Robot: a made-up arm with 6 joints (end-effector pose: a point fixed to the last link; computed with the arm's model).
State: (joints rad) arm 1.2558 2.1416 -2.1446 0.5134 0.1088 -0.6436
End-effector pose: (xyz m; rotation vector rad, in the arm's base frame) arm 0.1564 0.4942 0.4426 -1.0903 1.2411 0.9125
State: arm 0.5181 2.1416 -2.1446 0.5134 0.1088 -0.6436
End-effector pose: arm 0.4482 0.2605 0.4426 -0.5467 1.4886 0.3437
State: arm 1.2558 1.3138 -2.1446 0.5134 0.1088 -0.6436
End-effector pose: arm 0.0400 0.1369 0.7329 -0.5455 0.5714 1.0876
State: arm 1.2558 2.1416 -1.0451 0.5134 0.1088 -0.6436
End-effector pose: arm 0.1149 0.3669 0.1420 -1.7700 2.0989 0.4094
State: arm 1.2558 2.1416 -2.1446 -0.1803 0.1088 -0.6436
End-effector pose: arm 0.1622 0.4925 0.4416 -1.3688 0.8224 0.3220
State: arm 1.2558 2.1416 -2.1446 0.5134 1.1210 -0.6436
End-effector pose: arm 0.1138 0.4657 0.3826 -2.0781 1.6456 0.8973
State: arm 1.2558 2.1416 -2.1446 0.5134 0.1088 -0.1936
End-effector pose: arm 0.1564 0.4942 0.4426 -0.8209 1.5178 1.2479
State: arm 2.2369 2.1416 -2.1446 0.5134 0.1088 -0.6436
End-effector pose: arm -0.3238 0.4049 0.4426 -1.7326 0.6510 1.6238
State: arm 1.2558 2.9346 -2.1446 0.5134 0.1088 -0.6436
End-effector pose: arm 0.1709 0.5386 -0.0111 -1.5884 1.8663 0.5865
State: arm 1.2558 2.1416 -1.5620 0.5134 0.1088 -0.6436
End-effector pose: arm 0.1475 0.4667 0.2640 -1.4596 1.7031 0.6903
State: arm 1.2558 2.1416 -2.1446 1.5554 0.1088 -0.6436
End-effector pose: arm 0.1519 0.4950 0.4502 -0.4087 1.7342 1.7627
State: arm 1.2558 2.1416 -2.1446 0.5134 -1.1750 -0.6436
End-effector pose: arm 0.1784 0.4284 0.5110 0.0491 0.5935 0.7184
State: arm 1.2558 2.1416 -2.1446 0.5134 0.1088 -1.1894
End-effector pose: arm 0.1564 0.4942 0.4426 -1.3384 0.8713 0.4931
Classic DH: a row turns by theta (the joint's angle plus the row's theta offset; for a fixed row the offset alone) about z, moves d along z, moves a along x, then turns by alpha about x. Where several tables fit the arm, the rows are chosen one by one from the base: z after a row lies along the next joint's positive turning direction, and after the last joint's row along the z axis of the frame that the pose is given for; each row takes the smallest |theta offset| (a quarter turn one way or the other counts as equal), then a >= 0, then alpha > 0; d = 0 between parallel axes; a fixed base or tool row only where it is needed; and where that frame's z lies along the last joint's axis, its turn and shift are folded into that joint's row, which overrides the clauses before.
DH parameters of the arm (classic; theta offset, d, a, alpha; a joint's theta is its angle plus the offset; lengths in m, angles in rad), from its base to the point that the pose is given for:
joint 1: 0 0.16 0 -1.5708
joint 2: 0.1358 0 -0.3176 0
joint 3: 1.3478 0 -0.0205 1.5708
joint 4: 0 0.2337 0 -1.5708
joint 5: 0 0 0.0001 1.5708
joint 6: 0 0.0814 0 0

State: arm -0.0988 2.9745 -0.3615 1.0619 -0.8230 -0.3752
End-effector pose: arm 0.1044 -0.0627 -0.0375 -0.5682 -2.5782 1.0610
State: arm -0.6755 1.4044 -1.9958 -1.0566 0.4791 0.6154
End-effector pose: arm 0.1568 -0.1676 0.6710 0.5590 1.1322 -1.1644
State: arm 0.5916 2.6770 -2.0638 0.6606 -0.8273 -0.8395
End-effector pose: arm 0.5056 0.2954 0.1761 -0.2714 1.3821 -0.1290
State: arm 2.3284 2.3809 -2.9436 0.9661 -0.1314 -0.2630
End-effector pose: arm -0.3317 0.3633 0.5572 -0.7936 0.9515 2.7249
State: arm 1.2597 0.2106 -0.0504 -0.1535 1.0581 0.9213
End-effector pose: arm 0.0013 -0.0314 0.1984 -0.5288 2.7213 0.4526
